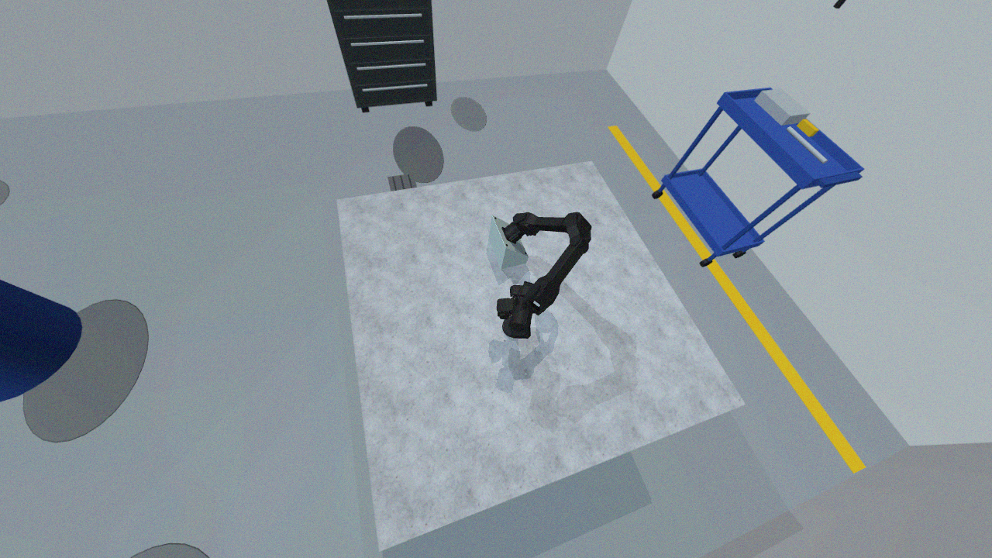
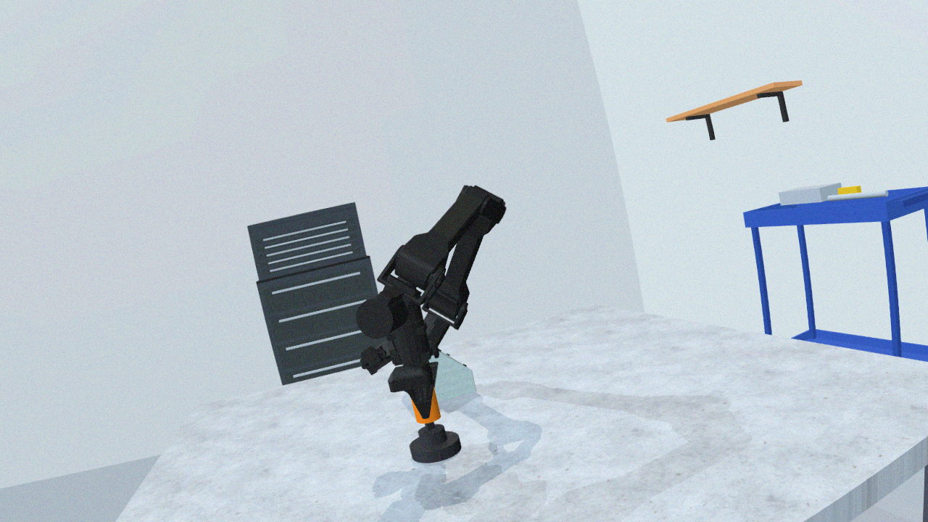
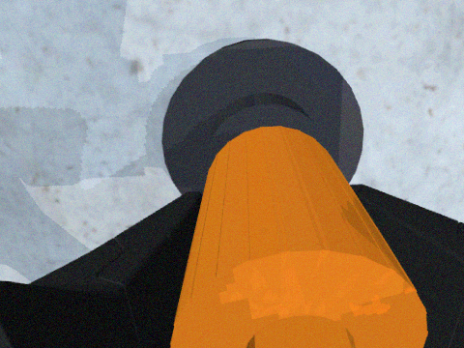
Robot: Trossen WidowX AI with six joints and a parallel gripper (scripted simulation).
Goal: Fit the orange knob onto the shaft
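Right now the orange knob is 2 cm above my gripper tip. Also, from my gripper tip: dark round pedestal: 4 cm below.
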